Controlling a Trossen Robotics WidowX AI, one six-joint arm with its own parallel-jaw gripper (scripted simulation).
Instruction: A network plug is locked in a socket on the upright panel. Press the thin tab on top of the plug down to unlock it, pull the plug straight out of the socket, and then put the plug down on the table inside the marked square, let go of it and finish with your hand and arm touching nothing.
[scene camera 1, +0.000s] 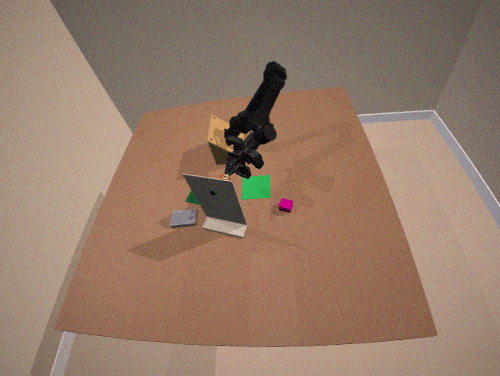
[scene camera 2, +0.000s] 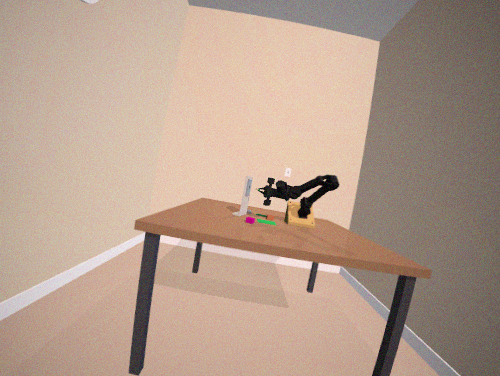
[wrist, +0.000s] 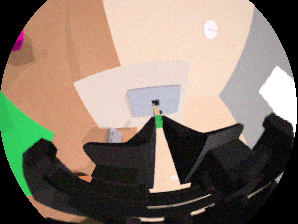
Scene:
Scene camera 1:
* gripper
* upright panel
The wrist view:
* gripper
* upright panel

